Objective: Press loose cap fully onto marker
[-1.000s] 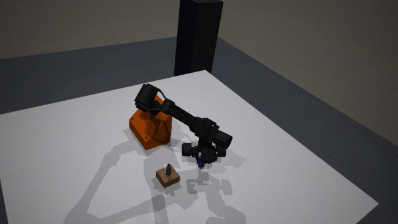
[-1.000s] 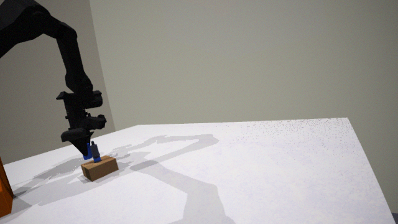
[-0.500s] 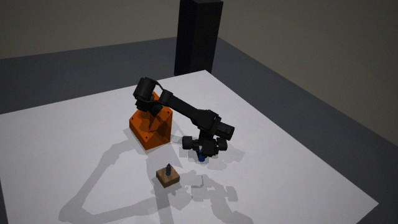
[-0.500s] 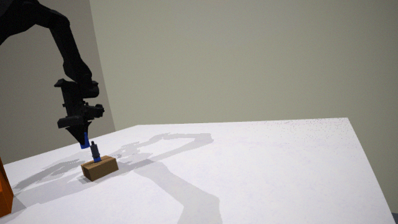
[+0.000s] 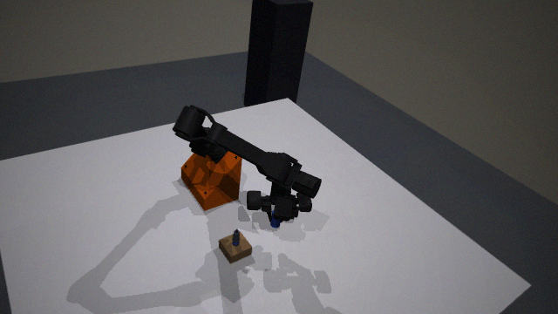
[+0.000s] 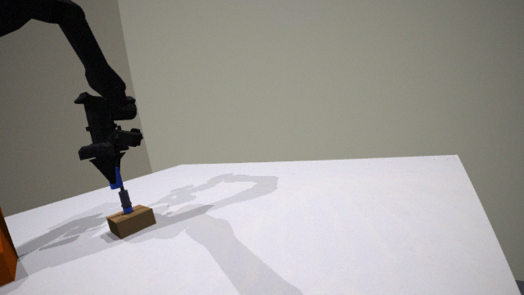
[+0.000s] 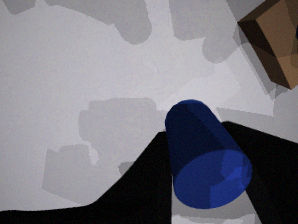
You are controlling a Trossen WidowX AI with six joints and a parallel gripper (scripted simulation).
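Now: gripper tip 120 mm to the left of the holder block, 70 mm above it and 20 mm past it. Also, from my gripper tip: blue cap 10 mm above.
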